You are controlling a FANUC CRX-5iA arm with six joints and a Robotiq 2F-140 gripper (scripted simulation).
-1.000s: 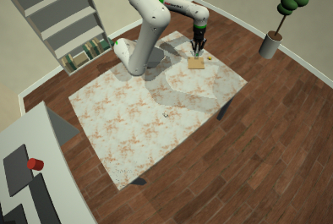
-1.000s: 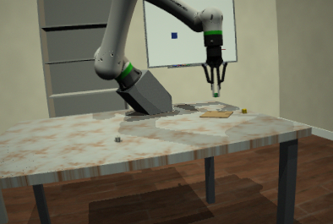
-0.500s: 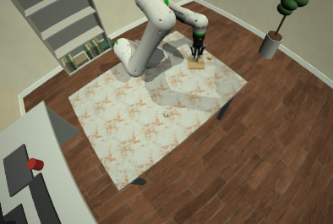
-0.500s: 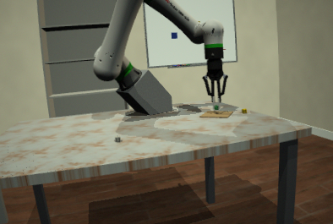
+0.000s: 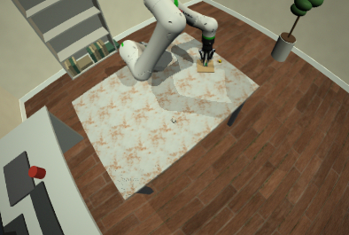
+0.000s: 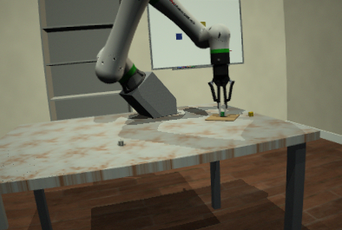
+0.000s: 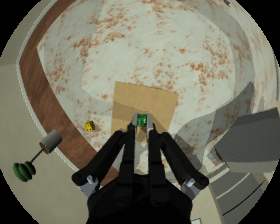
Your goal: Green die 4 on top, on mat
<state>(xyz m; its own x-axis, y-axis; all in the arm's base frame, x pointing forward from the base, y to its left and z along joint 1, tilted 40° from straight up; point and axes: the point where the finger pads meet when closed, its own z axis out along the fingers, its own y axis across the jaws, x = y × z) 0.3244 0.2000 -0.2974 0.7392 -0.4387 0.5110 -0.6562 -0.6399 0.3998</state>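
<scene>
Now: hand 20 mm above the green die. Round my hand: tan mat 40 mm below; then grey die 540 mm to the right, 150 mm ahead, 30 mm below; then yellow die 120 mm to the left, 70 mm ahead, 30 mm below.
</scene>
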